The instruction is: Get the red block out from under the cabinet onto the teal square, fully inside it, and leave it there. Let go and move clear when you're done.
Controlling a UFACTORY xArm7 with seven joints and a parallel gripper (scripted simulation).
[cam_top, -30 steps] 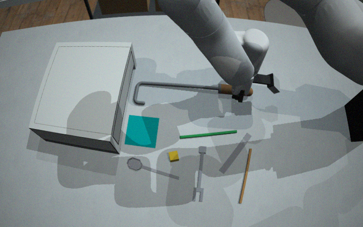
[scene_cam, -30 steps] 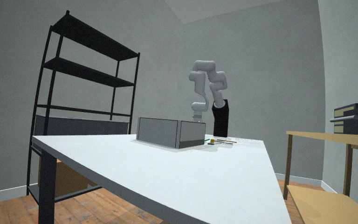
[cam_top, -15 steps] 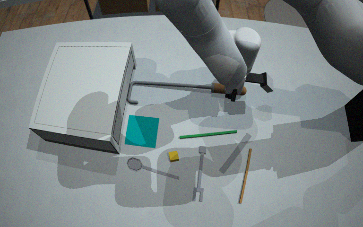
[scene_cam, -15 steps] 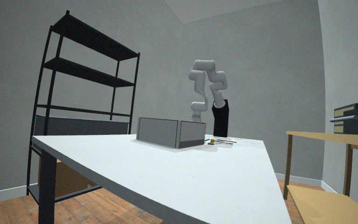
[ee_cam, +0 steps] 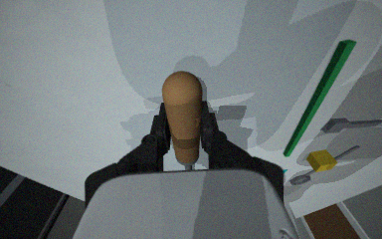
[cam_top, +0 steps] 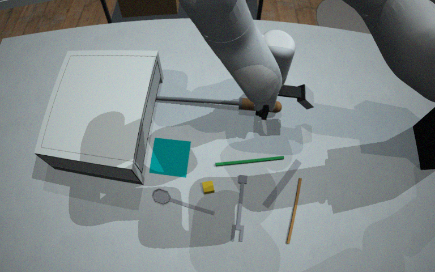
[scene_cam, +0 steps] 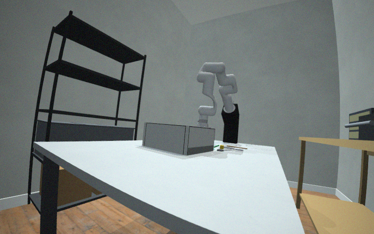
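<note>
Right now the green stick is 20 mm behind my hand, 150 mm to the left of it and 20 mm below it. Also, from my hand: grey flat bar (120 mm behind, 180 mm to the left, 20 mm below); grey forked tool (30 mm behind, 270 mm to the left, 20 mm below); yellow cube (60 mm ahead, 250 mm to the left, 10 mm below).
</note>
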